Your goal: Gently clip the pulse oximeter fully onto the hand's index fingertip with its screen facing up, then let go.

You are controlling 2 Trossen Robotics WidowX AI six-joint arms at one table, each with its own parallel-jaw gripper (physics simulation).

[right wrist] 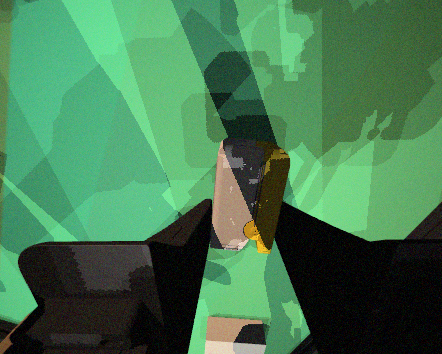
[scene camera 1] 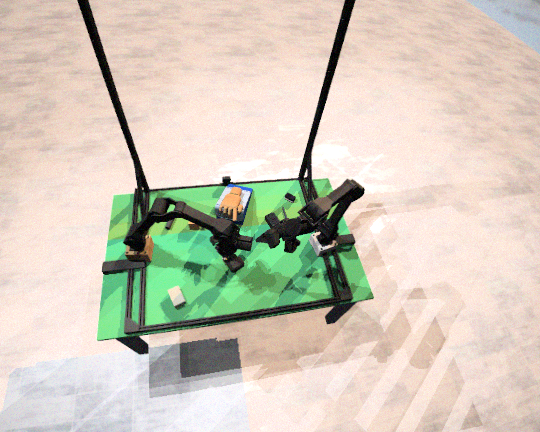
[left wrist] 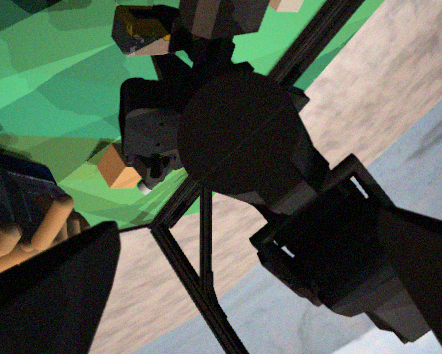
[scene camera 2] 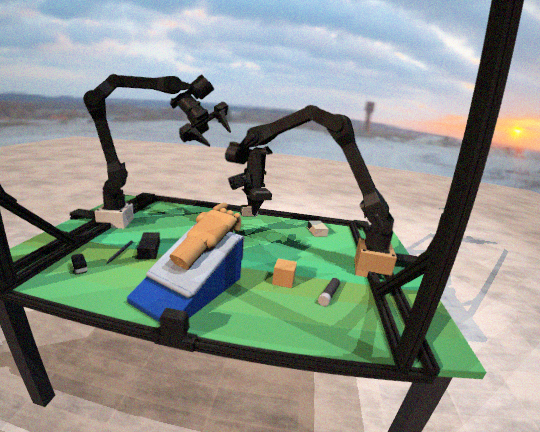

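The tan hand rests palm down on a blue-and-white wedge at the back of scene camera 1. Its extended finger shows in the left wrist view. My right gripper is shut on the pulse oximeter, holding it above the table, beyond the fingers in scene camera 2. The oximeter has a dark grey face, a pale side and a yellow side. Its screen cannot be made out. My left gripper is open and empty, high above the table.
An orange cube and a dark cylinder lie beside the wedge. A black box, a pen and a small black item lie on its other side. A white block lies apart.
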